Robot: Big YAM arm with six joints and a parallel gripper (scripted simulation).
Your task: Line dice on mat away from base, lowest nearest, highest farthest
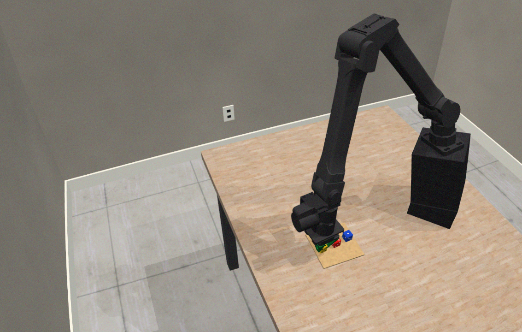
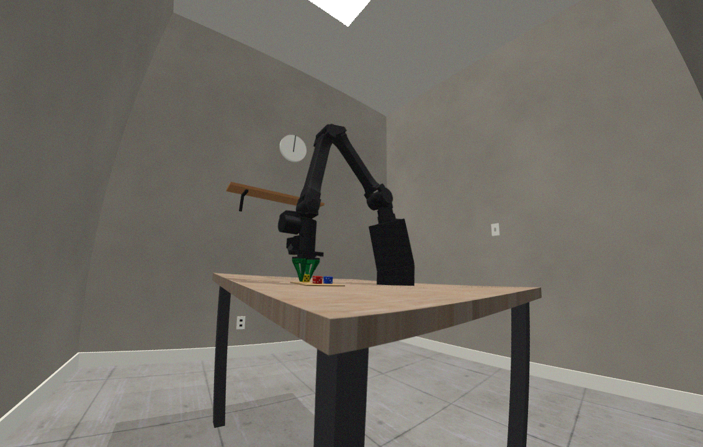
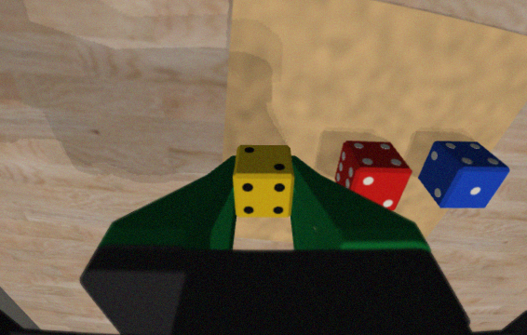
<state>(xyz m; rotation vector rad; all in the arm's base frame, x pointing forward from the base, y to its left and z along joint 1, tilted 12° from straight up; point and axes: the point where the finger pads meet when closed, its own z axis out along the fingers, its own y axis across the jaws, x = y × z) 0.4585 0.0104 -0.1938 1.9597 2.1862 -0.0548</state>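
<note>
Now: the yellow die right at my hand. The rest, counted from my hand: blue die: 100 mm behind, 10 mm to the right; red die: 50 mm behind; tan mat: 50 mm behind, 20 mm below.
</note>
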